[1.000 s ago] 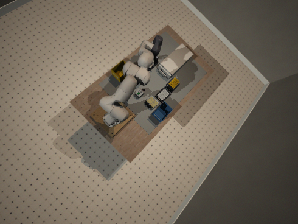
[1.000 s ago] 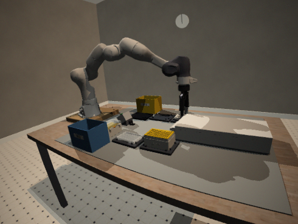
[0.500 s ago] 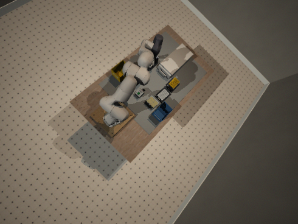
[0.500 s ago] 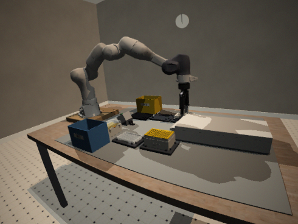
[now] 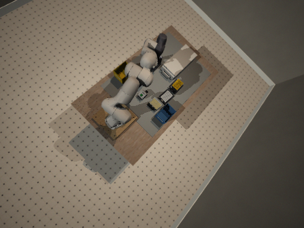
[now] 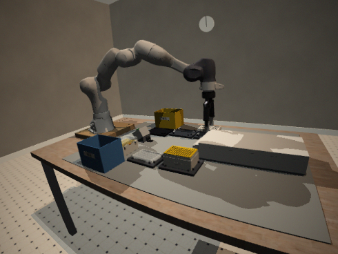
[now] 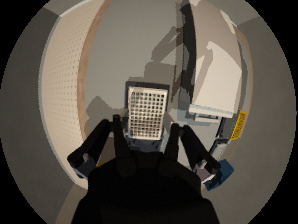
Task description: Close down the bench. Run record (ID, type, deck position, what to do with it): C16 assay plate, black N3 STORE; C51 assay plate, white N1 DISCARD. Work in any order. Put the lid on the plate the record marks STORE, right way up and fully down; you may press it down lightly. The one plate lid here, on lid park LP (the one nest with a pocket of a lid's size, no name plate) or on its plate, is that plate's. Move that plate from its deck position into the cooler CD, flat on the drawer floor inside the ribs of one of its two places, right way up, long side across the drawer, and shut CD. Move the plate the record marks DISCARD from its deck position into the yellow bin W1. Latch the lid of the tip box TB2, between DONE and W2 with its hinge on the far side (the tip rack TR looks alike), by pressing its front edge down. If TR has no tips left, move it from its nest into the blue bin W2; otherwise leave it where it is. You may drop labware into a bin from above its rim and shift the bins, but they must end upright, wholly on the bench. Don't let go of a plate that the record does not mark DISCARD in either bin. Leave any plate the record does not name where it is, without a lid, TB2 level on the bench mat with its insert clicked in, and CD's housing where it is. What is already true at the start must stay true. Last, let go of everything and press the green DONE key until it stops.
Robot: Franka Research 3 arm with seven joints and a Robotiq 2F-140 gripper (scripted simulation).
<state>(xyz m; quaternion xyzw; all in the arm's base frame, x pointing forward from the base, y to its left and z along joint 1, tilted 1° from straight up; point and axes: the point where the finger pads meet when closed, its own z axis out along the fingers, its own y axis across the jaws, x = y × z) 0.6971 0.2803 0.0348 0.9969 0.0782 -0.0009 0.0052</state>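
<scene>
Right now my hand is 370 mm past the yellow bin W1, 90 mm to the right of it and 40 mm above it. Also, from my hand: white assay plate (20 mm below); then cooler drawer (170 mm ahead, 170 mm to the right, 50 mm below); then grey plate lid (140 mm ahead, 180 mm to the right, 50 mm below).
</scene>
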